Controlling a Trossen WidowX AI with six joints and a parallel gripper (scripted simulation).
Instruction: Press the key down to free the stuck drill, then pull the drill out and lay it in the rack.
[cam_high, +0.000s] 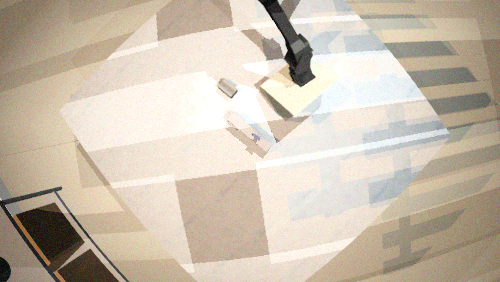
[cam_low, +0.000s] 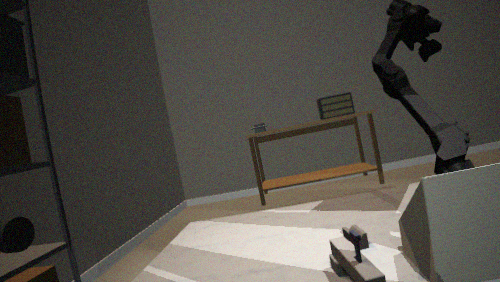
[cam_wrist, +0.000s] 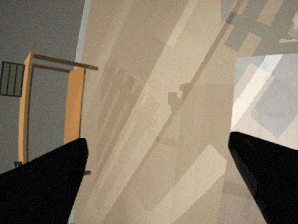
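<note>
Now: gripper tip 41 cm short of the blue key, 60 cm to the right of it and 43 cm above it. Also, from my gripper tip: dark block 39 cm ahead, 38 cm to the left, 50 cm below; drill 42 cm ahead, 55 cm to the left, 47 cm below.
</note>
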